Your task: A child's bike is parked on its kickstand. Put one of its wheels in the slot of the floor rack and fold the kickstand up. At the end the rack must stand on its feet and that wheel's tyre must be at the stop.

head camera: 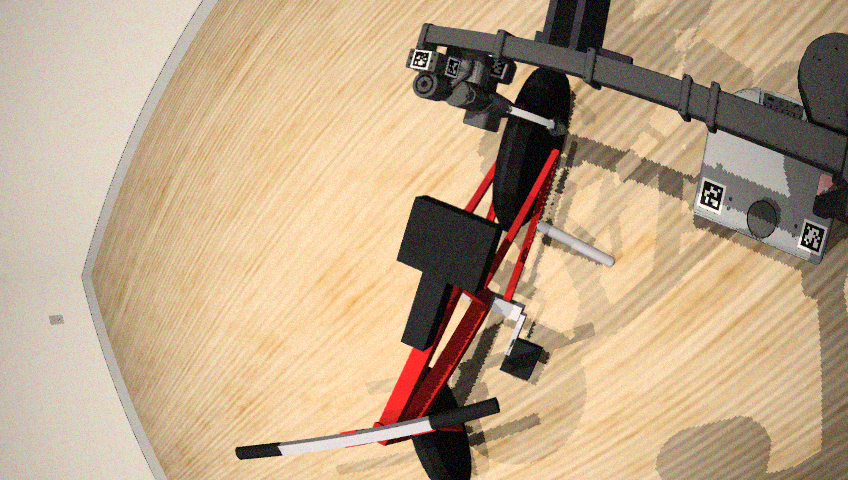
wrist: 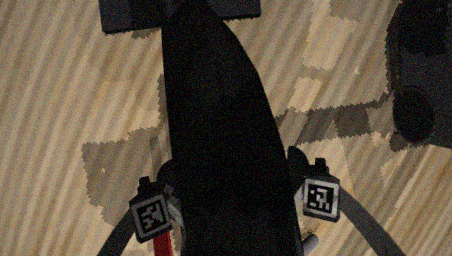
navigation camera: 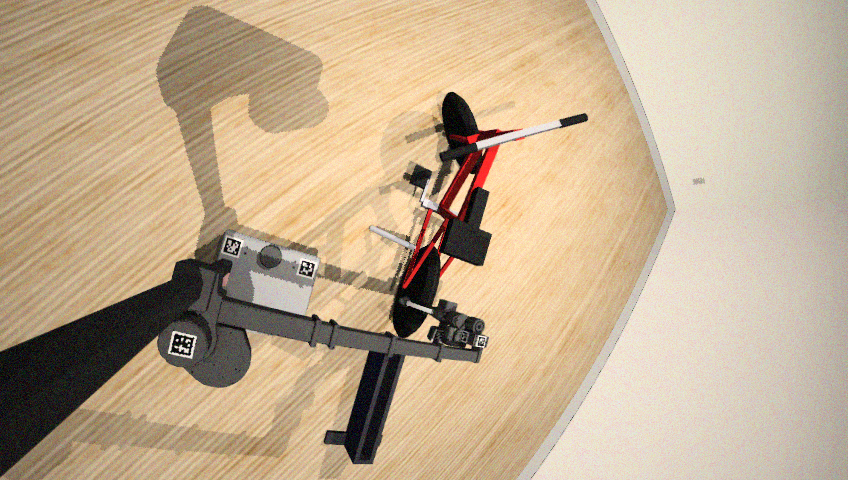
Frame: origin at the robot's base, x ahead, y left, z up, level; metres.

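Seen in the pictures: gripper, between the fingertips: point(head camera: 542, 122) point(navigation camera: 411, 303); robot's base, origin of its link: point(head camera: 760, 217) point(navigation camera: 269, 255).
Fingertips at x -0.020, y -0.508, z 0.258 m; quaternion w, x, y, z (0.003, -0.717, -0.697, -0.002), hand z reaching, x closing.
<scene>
Offsets run from my fingertips to a thing's top centre. "pt": to the spot under its first point.
The child's bike has a red frame @(pt dy -0.011, dx +0.478, dz +0.247 m) point(head camera: 399, 380) point(navigation camera: 489, 155). Its rear wheel point(head camera: 520, 166) point(navigation camera: 423, 276) point(wrist: 220, 100) points at the near end of the dark floor rack @(dy -0.036, dx -0.458, dz -0.097 m) point(head camera: 562, 23) point(navigation camera: 364, 398) point(wrist: 114, 19), outside the slot as far as shows; my arm covers part of that end in the navigation view. The front wheel @(pt dy +0.017, dx +0.733, dz +0.032 m) point(head camera: 443, 455) point(navigation camera: 457, 113) is at the far end. The grey kickstand point(head camera: 576, 243) point(navigation camera: 391, 237) point(wrist: 311, 243) is down, sticking out towards my base. My gripper point(head camera: 532, 118) point(navigation camera: 419, 306) point(wrist: 233, 172) is shut on the rear tyre from above, one finger per side.
My base point(head camera: 737, 160) point(navigation camera: 273, 285) stands on the kickstand side. My arm point(head camera: 642, 74) point(navigation camera: 267, 314) passes over the rack end. A pedal @(dy +0.059, dx +0.484, dz -0.073 m) point(head camera: 521, 358) point(navigation camera: 420, 174) sticks out on that side. The handlebar @(pt dy +0.046, dx +0.515, dz +0.412 m) point(head camera: 357, 435) point(navigation camera: 520, 135) spans the front. Pale walls lie beyond the bike.
</scene>
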